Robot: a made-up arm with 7 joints.
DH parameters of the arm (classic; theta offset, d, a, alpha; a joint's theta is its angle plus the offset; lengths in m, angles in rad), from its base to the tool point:
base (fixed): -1.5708 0.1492 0 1.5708
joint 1: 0 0.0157 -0.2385 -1.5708
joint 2: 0.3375 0 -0.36 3.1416
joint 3: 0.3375 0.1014 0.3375 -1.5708
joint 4: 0 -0.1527 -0.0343 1.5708
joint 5: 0 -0.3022 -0.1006 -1.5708
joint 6: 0 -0.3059 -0.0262 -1.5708
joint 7: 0.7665 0 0.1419 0
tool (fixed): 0.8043 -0.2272 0 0
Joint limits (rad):
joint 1: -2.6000..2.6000
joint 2: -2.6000..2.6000
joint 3: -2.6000..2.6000
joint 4: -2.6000..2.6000
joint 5: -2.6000..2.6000
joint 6: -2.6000..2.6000
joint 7: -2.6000..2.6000
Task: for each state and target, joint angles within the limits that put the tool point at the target. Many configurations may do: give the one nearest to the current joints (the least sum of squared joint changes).
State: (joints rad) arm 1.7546 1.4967 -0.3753 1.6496 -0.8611 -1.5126 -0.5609
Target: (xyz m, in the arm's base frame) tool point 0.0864 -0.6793 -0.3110
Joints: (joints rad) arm 1.6970 1.2112 -0.4418 2.1927 -0.6279 -1.4941 -0.3752
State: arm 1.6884 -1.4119 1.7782 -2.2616 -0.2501 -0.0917 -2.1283
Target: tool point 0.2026 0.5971 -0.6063
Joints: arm 0.9639 -1.5076 1.8822 -2.1313 -0.3489 -0.2305 -2.2148
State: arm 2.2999 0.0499 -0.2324 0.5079 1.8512 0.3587 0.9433
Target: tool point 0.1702 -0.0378 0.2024
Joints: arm 2.0679 0.2117 -0.5053 -0.0905 2.2632 0.5019 1.0551
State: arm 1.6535 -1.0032 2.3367 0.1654 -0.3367 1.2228 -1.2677
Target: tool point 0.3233 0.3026 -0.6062
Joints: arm 1.4342 -1.6966 2.4634 0.3393 -0.4203 1.2558 -1.4173
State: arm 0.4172 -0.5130 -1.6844 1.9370 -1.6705 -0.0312 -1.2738
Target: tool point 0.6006 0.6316 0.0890
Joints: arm -0.4768 -0.6694 -1.8445 2.3554 -1.5298 -0.0370 -1.2829
